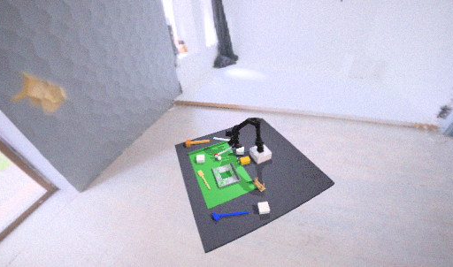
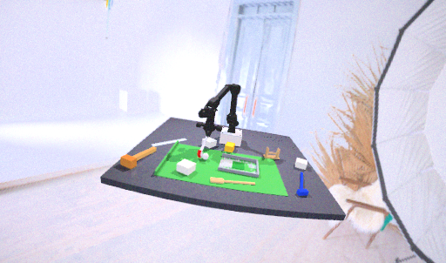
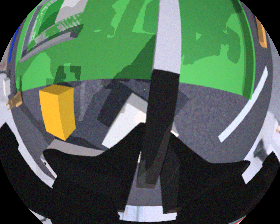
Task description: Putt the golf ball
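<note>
Now: the red putter 120 mm ahead of my gripper tip. Also, from my gripper tip: white golf ball: 220 mm ahead, 50 mm below, 30 mm to the left; yellow cube: 170 mm to the left, 60 mm below, 30 mm behind; white stick: 270 mm to the right, 80 mm below, 40 mm ahead.
</note>
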